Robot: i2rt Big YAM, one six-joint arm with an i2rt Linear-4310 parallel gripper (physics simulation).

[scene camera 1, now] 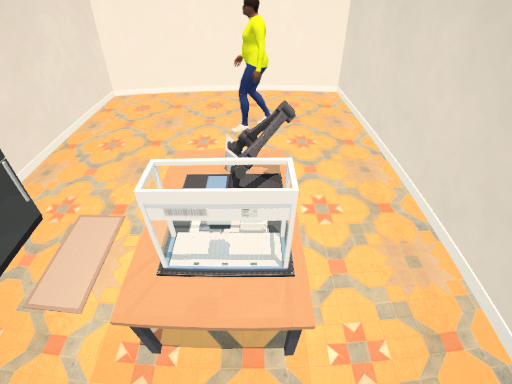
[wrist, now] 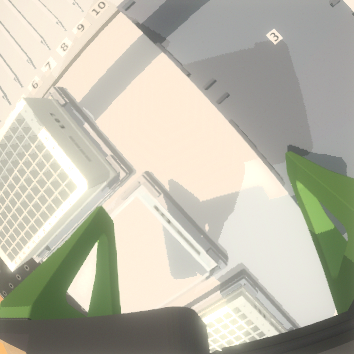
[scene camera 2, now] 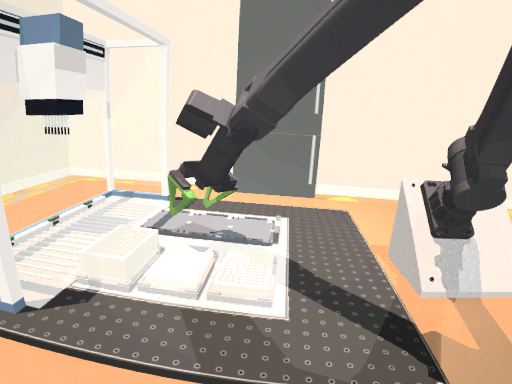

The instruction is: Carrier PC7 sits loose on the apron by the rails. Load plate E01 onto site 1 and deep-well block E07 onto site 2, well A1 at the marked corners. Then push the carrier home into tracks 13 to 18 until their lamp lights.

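Frame: origin at the arm's base, x left, y back, z up, level; metres.
Seen in the pictures: gripper, fingertip midpoint: [wrist: 193,188] [scene camera 2: 189,209]; arm's base, link origin: [scene camera 1: 233,149] [scene camera 2: 444,210].
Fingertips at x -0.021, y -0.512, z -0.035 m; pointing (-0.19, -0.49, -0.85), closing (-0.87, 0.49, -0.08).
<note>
Offsets run from my fingertips to a thing's middle. Level surfaces: height alone.
The deep-well block E07 @(dx +0.112, dy -0.093, dz -0.047 m) [scene camera 2: 117,255] [wrist: 37,175] is a tall white gridded block in a holder on the white apron [scene camera 2: 280,305], nearest the rails. A low, smooth white plate @(dx +0.111, dy +0.014, dz -0.061 m) [scene camera 2: 177,267] [wrist: 145,240] is beside it, then a low welled plate @(dx +0.116, dy +0.126, dz -0.061 m) [scene camera 2: 245,267] [wrist: 240,320]; I cannot read which is E01. The grey carrier @(dx -0.098, dy +0.027, dz -0.065 m) [scene camera 2: 215,227] [wrist: 240,45] lies along the far side of the apron, with a site mark 3 showing in the wrist view. My gripper [scene camera 2: 190,210] [wrist: 193,188] is open and empty, its green fingers above the apron near the carrier's rail-side end.
The ribbed track deck [scene camera 2: 55,240] [scene camera 1: 225,247] lies inside the white-framed enclosure @(dx -0.018, dy -0.086, dz +0.160 m) [scene camera 1: 217,196]. A pipetting head @(dx -0.033, dy -0.314, dz +0.268 m) [scene camera 2: 52,75] hangs above it. A black perforated board @(dz -0.080 m) [scene camera 2: 320,280] lies around the apron. The arm stands on a pale wedge base [scene camera 2: 412,240]. A person [scene camera 1: 255,45] walks behind the table.
</note>
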